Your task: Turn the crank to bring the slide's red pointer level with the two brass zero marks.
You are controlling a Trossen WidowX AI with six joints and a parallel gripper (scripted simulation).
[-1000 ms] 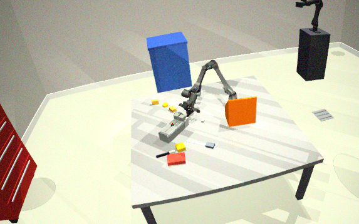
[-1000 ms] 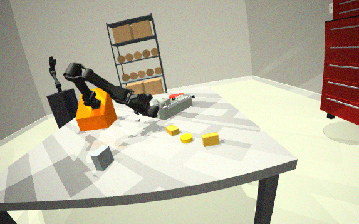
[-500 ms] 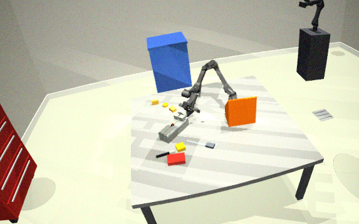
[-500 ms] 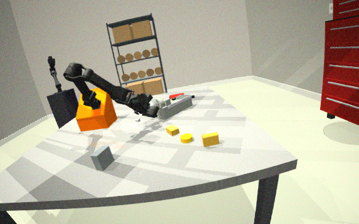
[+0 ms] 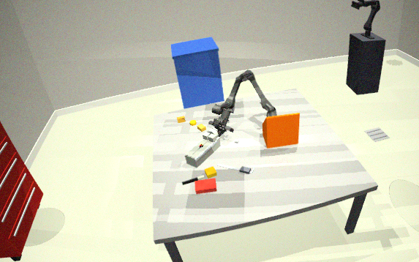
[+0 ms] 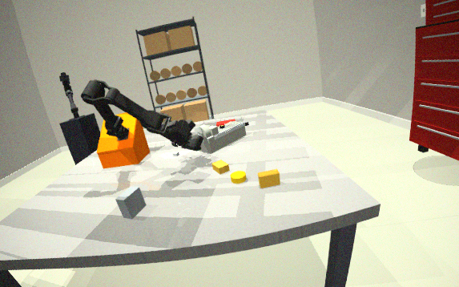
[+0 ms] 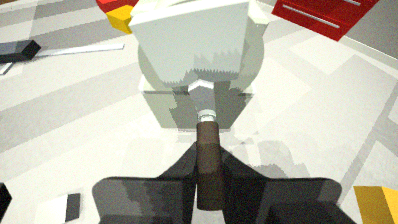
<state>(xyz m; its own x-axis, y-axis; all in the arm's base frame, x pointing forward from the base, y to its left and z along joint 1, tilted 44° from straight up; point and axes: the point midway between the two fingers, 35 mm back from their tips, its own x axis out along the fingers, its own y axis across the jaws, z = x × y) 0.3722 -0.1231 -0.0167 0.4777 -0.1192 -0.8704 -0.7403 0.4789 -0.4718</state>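
The dark brown crank handle is 10 mm behind my gripper tip, 10 mm to the right of it and 30 mm above it. Round my gripper tip: yellow block: 60 mm ahead, 330 mm to the left, 20 mm below; grey cube: 150 mm behind, 400 mm to the right; red pointer: 110 mm ahead, 140 mm to the left, 50 mm above.
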